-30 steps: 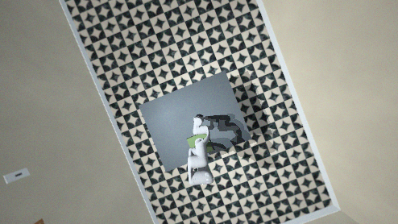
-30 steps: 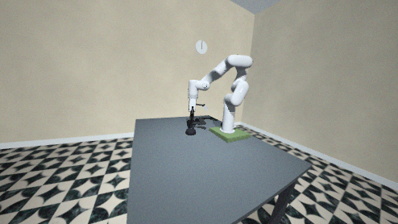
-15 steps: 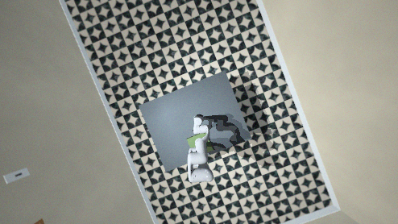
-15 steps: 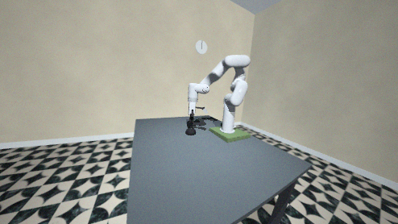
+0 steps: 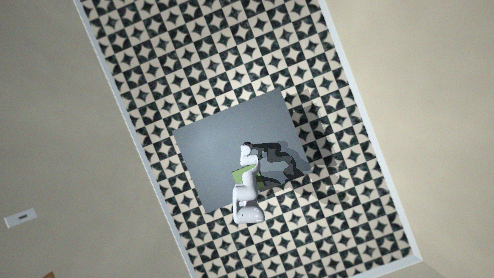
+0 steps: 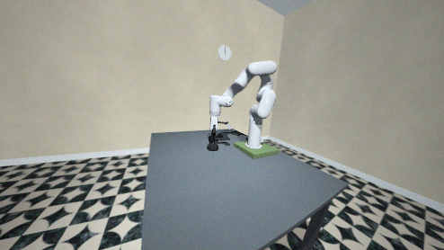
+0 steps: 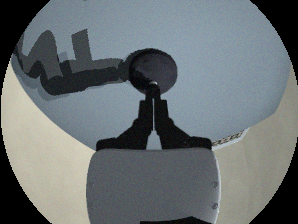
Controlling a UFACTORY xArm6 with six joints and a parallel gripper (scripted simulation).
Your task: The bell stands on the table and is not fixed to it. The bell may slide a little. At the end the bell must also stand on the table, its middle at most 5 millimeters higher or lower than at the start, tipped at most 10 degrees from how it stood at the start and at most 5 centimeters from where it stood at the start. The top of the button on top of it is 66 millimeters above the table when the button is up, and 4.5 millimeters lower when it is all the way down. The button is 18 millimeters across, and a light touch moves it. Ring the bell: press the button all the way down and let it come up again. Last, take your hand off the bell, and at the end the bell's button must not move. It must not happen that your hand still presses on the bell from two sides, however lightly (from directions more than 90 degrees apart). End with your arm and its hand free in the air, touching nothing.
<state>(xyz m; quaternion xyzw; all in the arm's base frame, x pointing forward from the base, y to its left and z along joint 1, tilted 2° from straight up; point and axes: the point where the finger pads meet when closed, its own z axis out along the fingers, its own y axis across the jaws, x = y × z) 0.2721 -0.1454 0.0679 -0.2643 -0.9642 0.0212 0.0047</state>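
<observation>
Right now my hand is 60 mm above the bell.
</observation>
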